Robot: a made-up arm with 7 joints.
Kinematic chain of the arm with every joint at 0, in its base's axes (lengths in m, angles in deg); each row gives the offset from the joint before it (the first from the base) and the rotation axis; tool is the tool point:
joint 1: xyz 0 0 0.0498 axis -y
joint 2: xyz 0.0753 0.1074 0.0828 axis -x
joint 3: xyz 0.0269 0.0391 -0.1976 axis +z
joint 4: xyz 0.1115 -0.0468 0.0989 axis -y
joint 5: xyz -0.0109 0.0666 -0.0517 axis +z
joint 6: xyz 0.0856 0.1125 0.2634 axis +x
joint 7: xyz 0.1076 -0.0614 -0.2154 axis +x
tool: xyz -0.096 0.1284 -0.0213
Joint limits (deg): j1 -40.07..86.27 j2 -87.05..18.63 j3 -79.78..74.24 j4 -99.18..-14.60 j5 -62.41..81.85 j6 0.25..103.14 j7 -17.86..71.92
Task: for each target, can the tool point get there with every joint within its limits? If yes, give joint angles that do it. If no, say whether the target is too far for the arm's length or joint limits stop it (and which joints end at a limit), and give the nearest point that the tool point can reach.
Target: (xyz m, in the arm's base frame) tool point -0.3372 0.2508 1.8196
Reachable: no: too far | nearest point -0.1426 0.2247 0.7984 | short by 1.040 m
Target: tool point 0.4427 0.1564 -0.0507
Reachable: yes | joints -10.23 -70.86 -52.87 -45.49 -10.98 49.97 61.87
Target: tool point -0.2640 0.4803 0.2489
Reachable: yes | joints 64.52 -8.63 35.92 -55.41 47.25 74.16 11.83
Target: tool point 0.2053 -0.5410 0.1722
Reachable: no: joint limits stop it (at a limit: joint 2, joint 3, joint 5, joint 6) | nearest point 0.2622 -0.4529 0.2061 | short by 0.110 m
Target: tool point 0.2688 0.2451 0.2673
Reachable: yes | joints 1.00 -36.19 -15.26 -36.22 50.14 10.67 63.92
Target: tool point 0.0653 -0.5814 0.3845
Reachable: no: joint limits stop it (at a limit: joint 2, joint 3, joint 5, joint 6, joint 7) | nearest point 0.0588 -0.4531 0.3513 | short by 0.133 m
